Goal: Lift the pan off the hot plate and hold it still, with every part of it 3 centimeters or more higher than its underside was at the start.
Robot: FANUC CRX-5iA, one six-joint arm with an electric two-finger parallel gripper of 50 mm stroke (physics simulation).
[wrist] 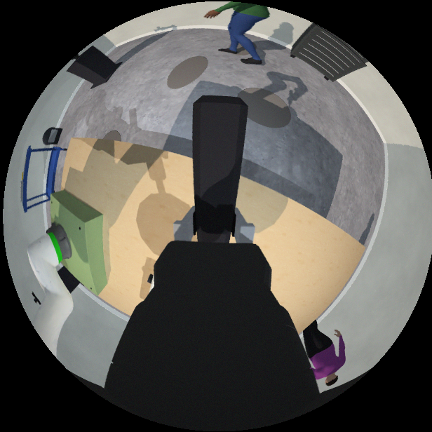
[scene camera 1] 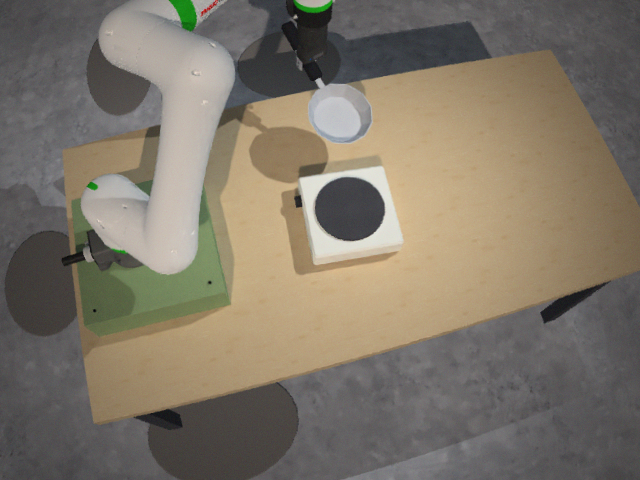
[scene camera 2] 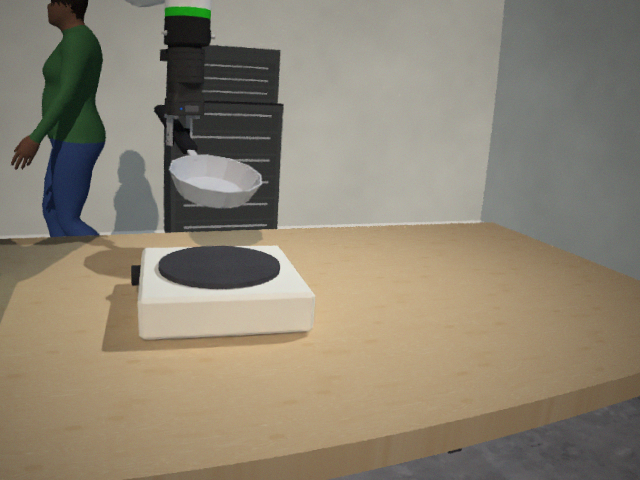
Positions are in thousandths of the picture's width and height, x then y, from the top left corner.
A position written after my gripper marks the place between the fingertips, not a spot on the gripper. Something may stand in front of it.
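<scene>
You can find my gripper (scene camera 2: 280,301) (wrist: 497,499) here. There's a light grey pan (scene camera 2: 330,378) (wrist: 506,284) (scene camera 1: 534,239) too, and I also see a white hot plate (scene camera 2: 288,609).
</scene>
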